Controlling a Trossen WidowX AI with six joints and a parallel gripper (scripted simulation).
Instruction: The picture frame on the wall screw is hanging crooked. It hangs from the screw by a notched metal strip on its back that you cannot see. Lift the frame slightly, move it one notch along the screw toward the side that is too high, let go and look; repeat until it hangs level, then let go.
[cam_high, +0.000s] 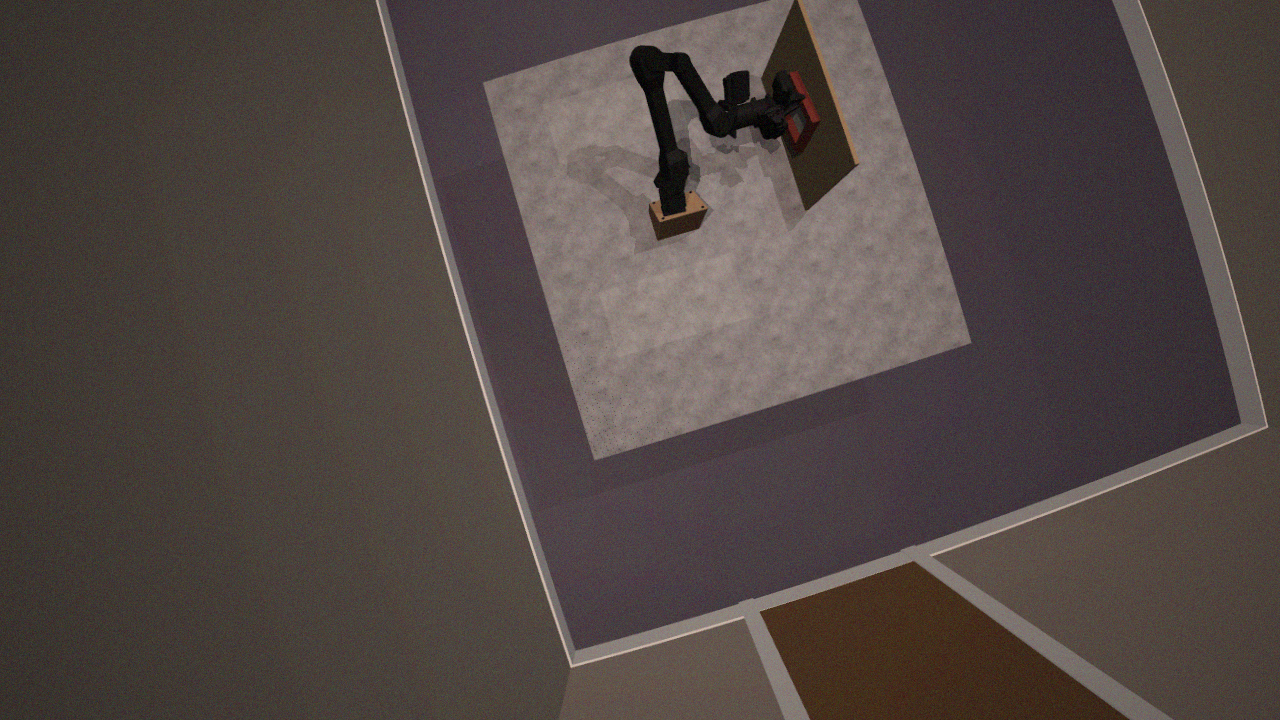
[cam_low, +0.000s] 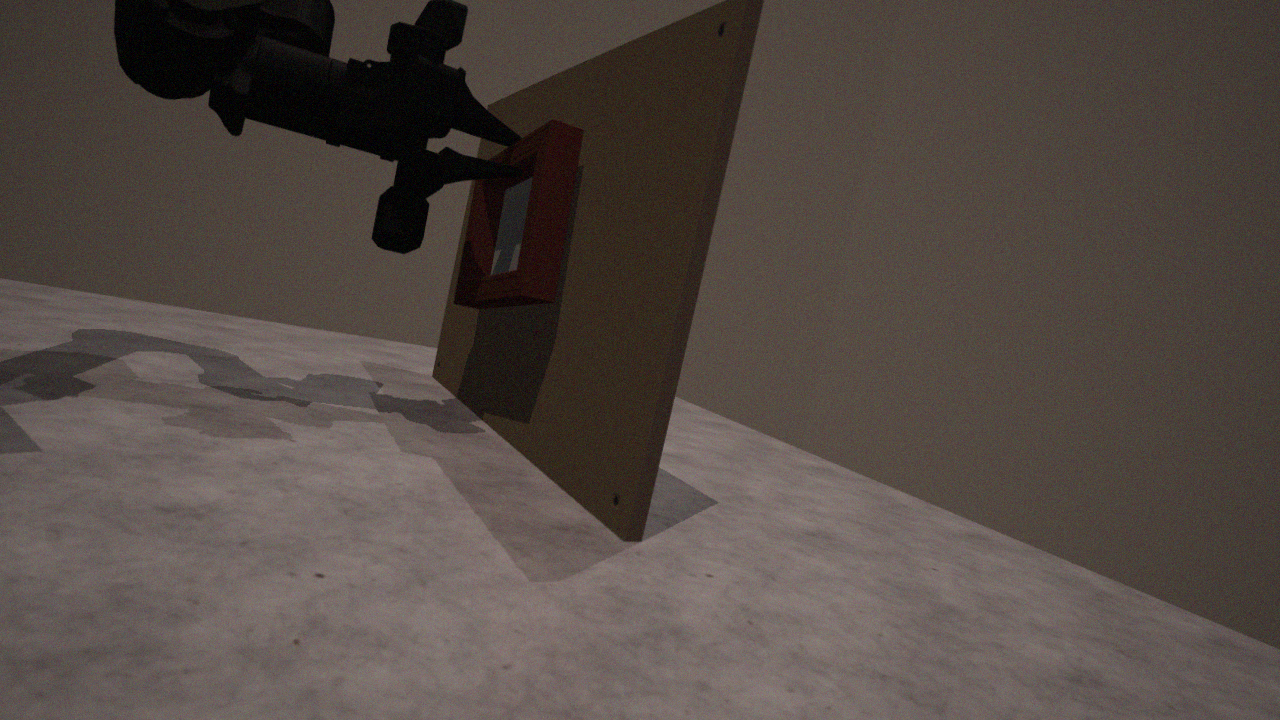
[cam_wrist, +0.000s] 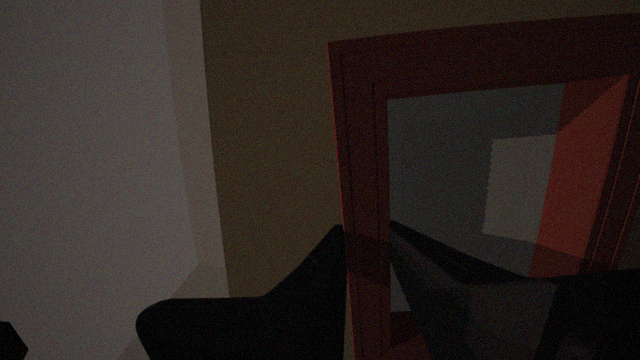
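My gripper tip is now 1 cm short of the red picture frame and 5 cm above it. Round my gripper tip: tan wall board 2 cm ahead, 7 cm below.
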